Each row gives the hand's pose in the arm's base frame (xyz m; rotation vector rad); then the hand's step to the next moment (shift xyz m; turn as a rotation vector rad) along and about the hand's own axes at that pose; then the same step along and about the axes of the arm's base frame.
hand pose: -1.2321 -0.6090 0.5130 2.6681 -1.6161 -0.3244
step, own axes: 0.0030 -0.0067 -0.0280 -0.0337 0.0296 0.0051
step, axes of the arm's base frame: 0.0122 -0.0023 0.0261 -0.0419 0.0162 0.0041
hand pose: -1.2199 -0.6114 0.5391 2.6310 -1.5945 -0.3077
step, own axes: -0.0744 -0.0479 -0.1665 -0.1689 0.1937 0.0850
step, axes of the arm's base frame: 0.0409 0.0780 0.1667 -0.2613 0.0636 -0.0309
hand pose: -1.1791 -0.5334 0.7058 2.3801 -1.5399 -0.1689
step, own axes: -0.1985 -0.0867 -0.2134 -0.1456 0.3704 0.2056
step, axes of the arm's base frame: 0.0476 0.2525 0.1626 -0.4366 -0.0471 -0.0886
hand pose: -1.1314 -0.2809 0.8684 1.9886 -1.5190 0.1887
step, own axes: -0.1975 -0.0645 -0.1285 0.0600 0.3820 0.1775
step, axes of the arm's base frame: 0.0261 0.2425 -0.0144 -0.3727 -0.2023 0.0340
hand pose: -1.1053 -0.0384 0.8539 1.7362 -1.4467 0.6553
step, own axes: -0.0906 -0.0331 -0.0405 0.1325 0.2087 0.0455
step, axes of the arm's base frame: 0.0154 0.0872 -0.0557 -0.1770 -0.1260 0.1265
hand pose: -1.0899 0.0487 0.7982 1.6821 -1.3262 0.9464
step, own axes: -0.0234 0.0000 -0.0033 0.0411 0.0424 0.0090
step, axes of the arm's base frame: -0.0045 0.0124 -0.0196 -0.0334 -0.0311 0.0385
